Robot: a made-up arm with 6 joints.
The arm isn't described. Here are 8 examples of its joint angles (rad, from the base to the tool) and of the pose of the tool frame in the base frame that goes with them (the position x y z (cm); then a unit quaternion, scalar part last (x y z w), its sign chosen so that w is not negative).
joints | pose
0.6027 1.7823 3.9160 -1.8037 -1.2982 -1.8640 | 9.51 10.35 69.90 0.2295 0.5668 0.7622 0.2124
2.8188 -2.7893 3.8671 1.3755 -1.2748 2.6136 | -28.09 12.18 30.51 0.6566 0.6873 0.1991 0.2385
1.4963 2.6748 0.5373 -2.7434 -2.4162 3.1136 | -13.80 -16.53 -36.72 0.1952 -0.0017 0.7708 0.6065
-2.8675 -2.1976 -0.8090 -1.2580 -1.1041 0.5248 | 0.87 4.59 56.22 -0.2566 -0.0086 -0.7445 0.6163
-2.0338 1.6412 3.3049 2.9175 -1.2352 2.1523 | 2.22 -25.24 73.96 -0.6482 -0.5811 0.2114 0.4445
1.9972 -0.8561 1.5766 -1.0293 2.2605 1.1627 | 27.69 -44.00 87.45 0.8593 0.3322 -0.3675 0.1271
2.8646 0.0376 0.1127 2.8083 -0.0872 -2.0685 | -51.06 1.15 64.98 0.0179 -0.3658 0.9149 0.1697
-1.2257 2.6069 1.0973 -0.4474 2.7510 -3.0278 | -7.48 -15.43 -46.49 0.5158 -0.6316 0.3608 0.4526
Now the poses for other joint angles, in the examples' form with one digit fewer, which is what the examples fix.
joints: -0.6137 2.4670 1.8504 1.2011 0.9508 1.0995
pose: 50.6 -41.7 -13.0 -0.829 -0.079 0.110 0.543
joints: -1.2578 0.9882 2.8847 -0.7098 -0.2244 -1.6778
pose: -4.5 -19.5 92.8 0.329 -0.535 0.410 0.661
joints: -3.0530 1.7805 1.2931 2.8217 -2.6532 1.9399
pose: -72.2 -19.4 2.5 -0.797 -0.297 -0.365 0.378
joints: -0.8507 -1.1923 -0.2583 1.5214 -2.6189 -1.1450
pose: -6.5 6.4 85.8 -0.382 0.076 0.919 0.055
